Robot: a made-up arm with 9 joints. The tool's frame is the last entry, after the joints.
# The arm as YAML. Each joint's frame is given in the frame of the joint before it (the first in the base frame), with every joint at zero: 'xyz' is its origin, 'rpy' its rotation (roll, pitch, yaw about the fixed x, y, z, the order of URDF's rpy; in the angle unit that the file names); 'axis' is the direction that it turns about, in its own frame. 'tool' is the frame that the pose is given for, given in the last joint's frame.
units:
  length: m
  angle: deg
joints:
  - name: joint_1
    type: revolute
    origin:
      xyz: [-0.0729, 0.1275, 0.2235]
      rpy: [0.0, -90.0, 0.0]
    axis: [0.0, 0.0, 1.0]
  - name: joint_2
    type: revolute
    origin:
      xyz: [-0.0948, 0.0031, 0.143]
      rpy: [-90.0, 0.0, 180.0]
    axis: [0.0, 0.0, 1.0]
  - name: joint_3
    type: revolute
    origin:
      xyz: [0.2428, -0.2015, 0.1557]
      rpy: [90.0, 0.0, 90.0]
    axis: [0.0, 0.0, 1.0]
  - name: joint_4
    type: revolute
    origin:
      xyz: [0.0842, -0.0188, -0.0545]
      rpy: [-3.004, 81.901, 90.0]
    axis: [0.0, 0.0, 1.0]
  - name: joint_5
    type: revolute
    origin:
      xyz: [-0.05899, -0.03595, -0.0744]
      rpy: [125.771, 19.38, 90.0]
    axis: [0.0, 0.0, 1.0]
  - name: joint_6
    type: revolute
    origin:
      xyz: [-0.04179, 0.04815, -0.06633]
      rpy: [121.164, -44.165, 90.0]
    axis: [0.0, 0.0, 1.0]
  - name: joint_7
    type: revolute
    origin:
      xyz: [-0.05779, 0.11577, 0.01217]
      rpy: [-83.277, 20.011, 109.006]
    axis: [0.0, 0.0, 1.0]
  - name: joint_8
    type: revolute
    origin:
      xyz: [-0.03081, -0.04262, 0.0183]
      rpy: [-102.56, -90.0, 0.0]
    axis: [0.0, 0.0, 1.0]
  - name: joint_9
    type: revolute
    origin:
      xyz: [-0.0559, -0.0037, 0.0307]
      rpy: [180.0, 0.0, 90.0]
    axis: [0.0, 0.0, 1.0]
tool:
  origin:
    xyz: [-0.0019, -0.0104, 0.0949]
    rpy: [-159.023, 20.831, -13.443]
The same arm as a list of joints. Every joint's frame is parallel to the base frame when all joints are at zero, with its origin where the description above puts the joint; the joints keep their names.
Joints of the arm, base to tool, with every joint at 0 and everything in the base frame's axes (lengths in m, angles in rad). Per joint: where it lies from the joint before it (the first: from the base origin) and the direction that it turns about. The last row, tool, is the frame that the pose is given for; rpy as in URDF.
joint_1: axis -1 0 0 xyz -0.0729 0.1275 0.2235
joint_2: axis 0 -1 0 xyz -0.143 0.0031 -0.0948
joint_3: axis 0 0 -1 xyz -0.2015 -0.1557 -0.2428
joint_4: axis -0.052398 -0.988665 -0.140695 xyz 0.0842 0.0188 0.0545
joint_5: axis 0.222604 0.420807 0.879414 xyz 0.0398 0.08 -0.0482
joint_6: axis -0.985246 -0.131106 -0.110005 xyz 0.009 -0.0834 -0.0378
joint_7: axis 0 0 -1 xyz -0.0264 0.1251 -0.0233
joint_8: axis 1 0 0 xyz -0.0483 -0.0208 -0.0183
joint_9: axis -1 0 0 xyz 0.0307 -0.0037 0.0559
tool: xyz -0.0949 -0.0019 0.0104 rpy 2.0217 -0.219 1.1979

